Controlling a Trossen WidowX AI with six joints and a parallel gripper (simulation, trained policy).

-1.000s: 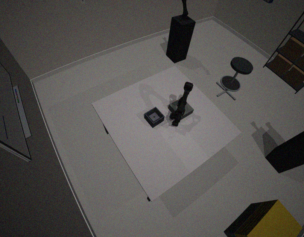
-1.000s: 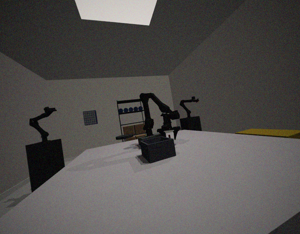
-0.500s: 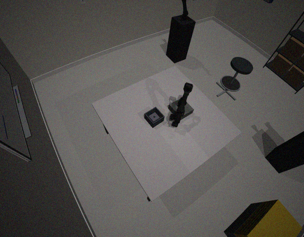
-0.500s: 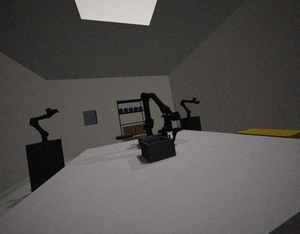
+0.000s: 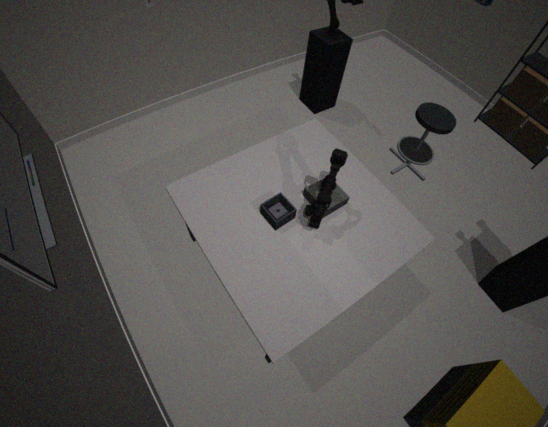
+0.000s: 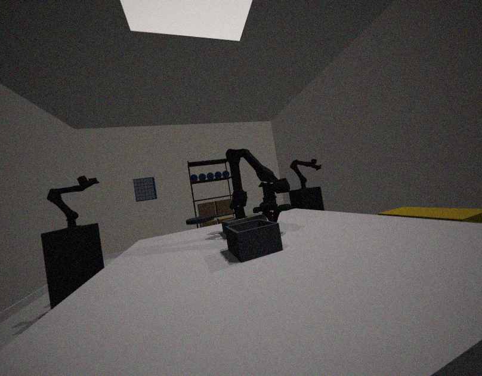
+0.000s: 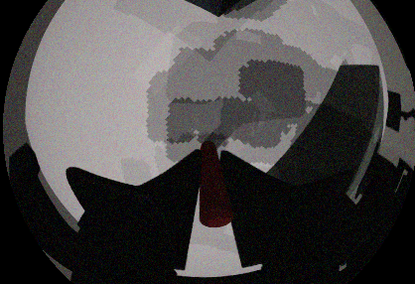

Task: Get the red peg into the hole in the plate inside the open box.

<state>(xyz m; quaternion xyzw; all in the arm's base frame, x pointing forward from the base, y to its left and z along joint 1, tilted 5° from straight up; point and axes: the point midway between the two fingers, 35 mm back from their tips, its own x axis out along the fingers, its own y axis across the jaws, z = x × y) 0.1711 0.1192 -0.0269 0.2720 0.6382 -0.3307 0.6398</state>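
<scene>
The grey plate lies 17 cm to the right of my gripper tip, 16 cm ahead of it and 1 cm above it. Also, from my gripper tip: red peg (1 cm above); then dark box (17 cm to the right, 16 cm ahead, 1 cm below).
</scene>
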